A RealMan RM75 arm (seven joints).
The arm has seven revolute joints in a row. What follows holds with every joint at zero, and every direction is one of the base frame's.
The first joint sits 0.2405 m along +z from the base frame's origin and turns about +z.
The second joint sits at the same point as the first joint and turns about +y.
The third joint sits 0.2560 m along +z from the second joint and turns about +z.
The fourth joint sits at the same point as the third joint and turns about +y.
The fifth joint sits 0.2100 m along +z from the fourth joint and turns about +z.
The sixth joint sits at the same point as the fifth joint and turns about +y.
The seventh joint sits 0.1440 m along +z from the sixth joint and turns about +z.
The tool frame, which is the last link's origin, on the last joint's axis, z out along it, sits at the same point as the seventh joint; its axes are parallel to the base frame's.
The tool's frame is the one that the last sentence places.
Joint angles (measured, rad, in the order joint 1, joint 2, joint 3, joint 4, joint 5, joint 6, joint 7), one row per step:
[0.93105 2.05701 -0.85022 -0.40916 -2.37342 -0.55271 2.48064]
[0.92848 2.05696 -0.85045 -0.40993 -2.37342 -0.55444 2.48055]
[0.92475 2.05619 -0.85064 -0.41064 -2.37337 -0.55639 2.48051]
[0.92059 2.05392 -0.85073 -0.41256 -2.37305 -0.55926 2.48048]
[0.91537 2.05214 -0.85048 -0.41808 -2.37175 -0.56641 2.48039]
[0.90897 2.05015 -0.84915 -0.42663 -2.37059 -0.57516 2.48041]
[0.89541 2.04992 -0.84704 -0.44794 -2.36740 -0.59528 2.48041]
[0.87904 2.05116 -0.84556 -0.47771 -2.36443 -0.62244 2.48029]
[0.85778 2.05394 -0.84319 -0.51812 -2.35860 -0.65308 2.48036]
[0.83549 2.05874 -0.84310 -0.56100 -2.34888 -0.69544 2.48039]
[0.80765 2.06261 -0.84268 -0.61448 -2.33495 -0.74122 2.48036]
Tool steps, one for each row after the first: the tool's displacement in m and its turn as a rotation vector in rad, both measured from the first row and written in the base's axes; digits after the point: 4 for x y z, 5 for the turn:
[0.0010 -0.0006 0.0000 -0.00117 0.00023 -0.00185]
[0.0027 -0.0014 0.0003 -0.00196 0.00021 -0.00496]
[0.0046 -0.0019 0.0017 -0.00139 -0.00021 -0.00777]
[0.0060 -0.0024 0.0031 -0.00211 0.00175 -0.00945]
[0.0075 -0.0029 0.0053 -0.00140 0.00441 -0.01076]
[0.0093 -0.0043 0.0084 -0.00234 0.01256 -0.01103]
[0.0103 -0.0061 0.0120 -0.00535 0.02170 -0.00763]
[0.0113 -0.0080 0.0171 -0.00362 0.03417 -0.00247]
[0.0110 -0.0115 0.0203 -0.01287 0.05274 0.00504]
[0.0109 -0.0152 0.0264 -0.01566 0.07292 0.01498]

